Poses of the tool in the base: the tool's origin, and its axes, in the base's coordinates. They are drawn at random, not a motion.
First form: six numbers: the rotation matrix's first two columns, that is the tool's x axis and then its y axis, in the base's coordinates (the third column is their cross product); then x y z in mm.
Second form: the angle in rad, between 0 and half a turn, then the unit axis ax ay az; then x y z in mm. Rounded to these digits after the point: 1 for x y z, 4 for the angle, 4 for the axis.
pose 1, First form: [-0.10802, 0.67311, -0.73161, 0.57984, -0.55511, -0.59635, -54.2, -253.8, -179.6]
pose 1, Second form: [3.0608, -0.6671, -0.4703, 0.5777, -54.2, -253.8, -179.6]
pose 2, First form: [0.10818, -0.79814, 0.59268, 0.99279, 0.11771, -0.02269, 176.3, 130.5, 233.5]
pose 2, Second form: [1.5553, -0.3068, -0.3222, -0.8956, 176.3, 130.5, 233.5]
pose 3, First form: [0.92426, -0.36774, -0.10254, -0.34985, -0.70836, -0.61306, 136.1, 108.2, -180.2]
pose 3, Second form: [2.4714, -0.9785, 0.2056, -0.0144, 136.1, 108.2, -180.2]
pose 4, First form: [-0.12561, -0.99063, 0.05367, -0.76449, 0.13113, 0.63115, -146.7, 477.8, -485.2]
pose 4, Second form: [2.6554, 0.6345, -0.7341, -0.2420, -146.7, 477.8, -485.2]
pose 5, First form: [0.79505, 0.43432, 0.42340, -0.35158, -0.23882, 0.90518, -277.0, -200.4, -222.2]
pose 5, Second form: [1.8137, 0.9137, 0.0365, 0.4048, -277.0, -200.4, -222.2]
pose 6, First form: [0.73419, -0.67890, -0.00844, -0.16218, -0.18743, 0.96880, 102.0, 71.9, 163.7]
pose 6, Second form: [1.9289, 0.8962, -0.3475, -0.2759, 102.0, 71.9, 163.7]
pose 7, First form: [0.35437, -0.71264, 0.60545, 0.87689, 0.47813, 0.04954, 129.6, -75.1, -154.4]
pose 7, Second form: [1.2520, -0.2442, -0.4898, -0.8369, 129.6, -75.1, -154.4]
